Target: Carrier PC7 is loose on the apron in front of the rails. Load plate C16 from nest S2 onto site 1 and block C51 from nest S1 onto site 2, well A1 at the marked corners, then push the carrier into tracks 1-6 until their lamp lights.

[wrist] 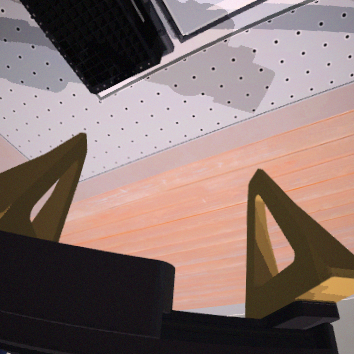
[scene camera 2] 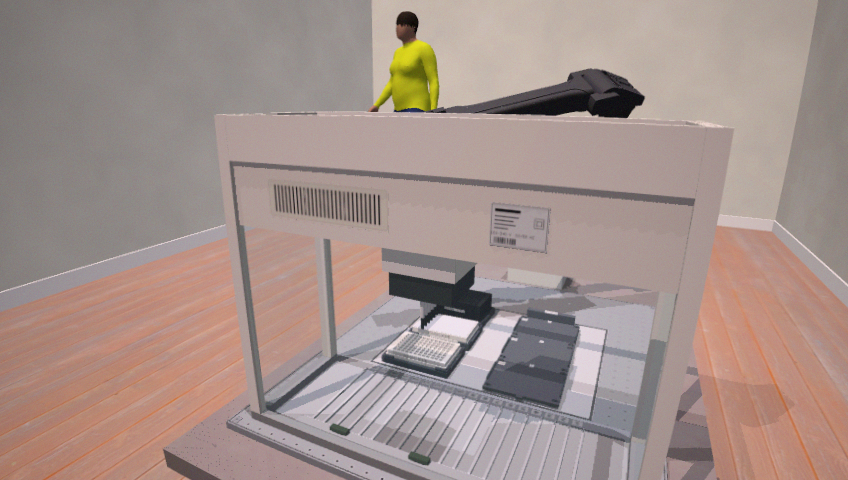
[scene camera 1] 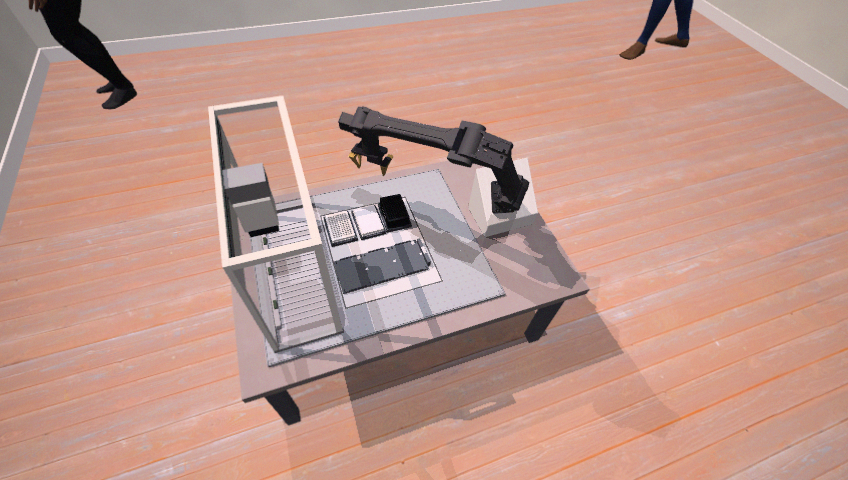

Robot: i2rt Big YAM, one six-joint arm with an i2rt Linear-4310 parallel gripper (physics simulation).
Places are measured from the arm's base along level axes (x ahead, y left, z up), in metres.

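Pixels of known places: gripper, fingertip midpoint: (wrist: 172, 158) (scene camera 1: 371, 171); arm's base, link origin: (scene camera 1: 501, 196).
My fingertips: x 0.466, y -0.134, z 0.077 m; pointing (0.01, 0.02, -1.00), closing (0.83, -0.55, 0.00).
Observation:
For each thing: its middle in the pictures, then the offset to it from my fingertips.
- Carrier PC7, body centre: (scene camera 2: 537, 350) (scene camera 1: 382, 263) 0.013 m ahead, 0.280 m left, 0.182 m down
- plain white-topped piece, body centre: (scene camera 2: 445, 326) (scene camera 1: 368, 220) 0.033 m ahead, 0.076 m left, 0.177 m down
- taller black block with a gridded top, body centre: (wrist: 93, 17) (scene camera 2: 461, 303) (scene camera 1: 394, 210) 0.071 m back, 0.059 m left, 0.164 m down
Carrier PC7 (scene camera 1: 380, 265) (scene camera 2: 531, 361) is a long dark grey tray with small white marks, lying flat on the pale apron with no labware on it. Beside it stand three pieces in a row: a light plate with a grid of wells (scene camera 1: 340, 227) (scene camera 2: 423, 349), a plain white-topped piece (scene camera 1: 370, 220) (scene camera 2: 453, 327) and a taller black block with a gridded top (scene camera 1: 394, 210) (scene camera 2: 477, 304) (wrist: 100, 42). Their labels and nest numbers cannot be read. My gripper (scene camera 1: 371, 169) (wrist: 172, 158) is open and empty, high above and beyond the black block, past the mat's far edge in the wrist view.
Ribbed rails (scene camera 1: 300, 291) (scene camera 2: 410, 404) lie inside a cream frame (scene camera 1: 301, 172) (scene camera 2: 476, 145) at the left of the table. A grey box-shaped head (scene camera 1: 246, 184) (scene camera 2: 428, 261) hangs inside the frame. Dark green pieces line the rails' far ends. The arm's white base (scene camera 1: 484, 202) stands at the right.

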